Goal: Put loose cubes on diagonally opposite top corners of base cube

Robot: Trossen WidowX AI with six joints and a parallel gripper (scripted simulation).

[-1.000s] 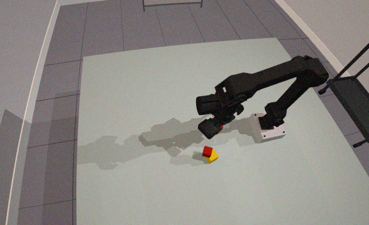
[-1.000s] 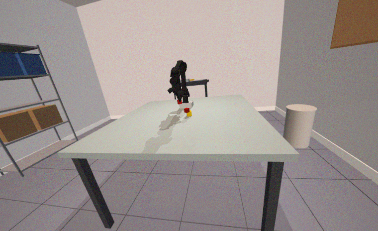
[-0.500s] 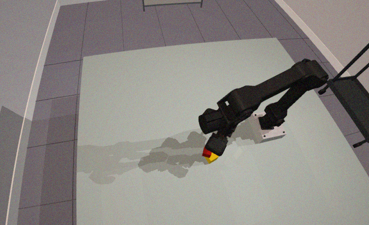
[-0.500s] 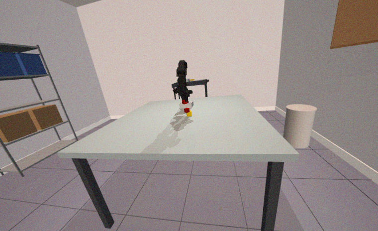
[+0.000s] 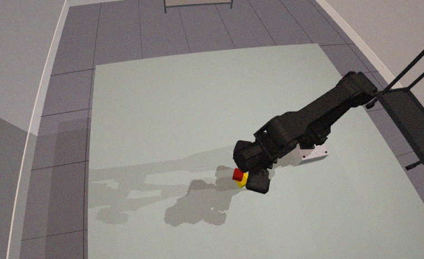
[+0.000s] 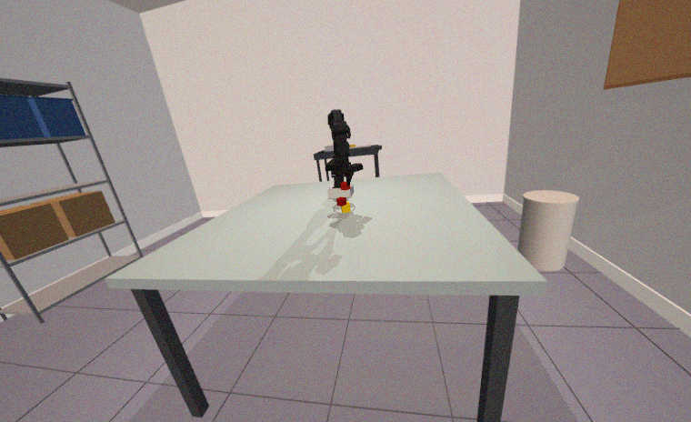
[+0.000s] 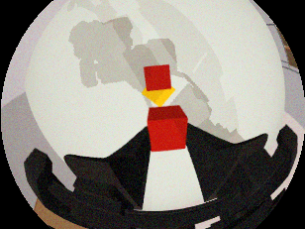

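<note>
Now: the red cube 70 mm below my gripper tip, 40 mm ahead of it and 10 mm to the right of it. The rest, counted from my gripper tip: yellow base cube 100 mm below, 20 mm ahead.
</note>
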